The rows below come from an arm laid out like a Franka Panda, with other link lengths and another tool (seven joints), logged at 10 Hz.
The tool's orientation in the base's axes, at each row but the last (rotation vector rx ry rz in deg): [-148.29, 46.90, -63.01]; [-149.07, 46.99, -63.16]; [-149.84, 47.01, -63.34]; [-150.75, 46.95, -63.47]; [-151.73, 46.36, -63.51]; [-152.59, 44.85, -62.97]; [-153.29, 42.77, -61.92]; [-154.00, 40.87, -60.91]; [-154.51, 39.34, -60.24]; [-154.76, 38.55, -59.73]
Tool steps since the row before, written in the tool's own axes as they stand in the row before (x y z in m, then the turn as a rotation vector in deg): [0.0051, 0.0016, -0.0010, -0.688, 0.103, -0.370]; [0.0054, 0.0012, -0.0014, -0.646, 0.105, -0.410]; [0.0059, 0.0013, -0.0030, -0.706, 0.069, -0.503]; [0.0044, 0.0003, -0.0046, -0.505, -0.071, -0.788]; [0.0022, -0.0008, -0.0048, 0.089, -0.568, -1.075]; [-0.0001, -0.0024, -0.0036, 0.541, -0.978, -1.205]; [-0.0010, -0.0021, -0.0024, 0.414, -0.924, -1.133]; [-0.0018, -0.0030, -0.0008, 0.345, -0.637, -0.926]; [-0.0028, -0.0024, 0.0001, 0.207, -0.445, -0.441]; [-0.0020, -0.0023, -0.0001, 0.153, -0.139, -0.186]
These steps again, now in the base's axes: [0.0015, -0.0042, 0.0031, -0.697, 0.314, -0.193]; [0.0016, -0.0040, 0.0038, -0.702, 0.289, -0.140]; [0.0007, -0.0042, 0.0052, -0.787, 0.357, -0.098]; [-0.0008, -0.0024, 0.0058, -0.813, 0.378, 0.277]; [-0.0017, -0.0002, 0.0050, -0.461, 0.494, 1.015]; [-0.0016, 0.0023, 0.0033, -0.116, 0.614, 1.520]; [-0.0014, 0.0024, 0.0018, -0.165, 0.629, 1.373]; [-0.0006, 0.0035, 0.0005, -0.175, 0.408, 1.089]; [-0.0009, 0.0034, -0.0010, -0.005, 0.299, 0.588]; [-0.0006, 0.0030, -0.0004, 0.024, 0.052, 0.272]
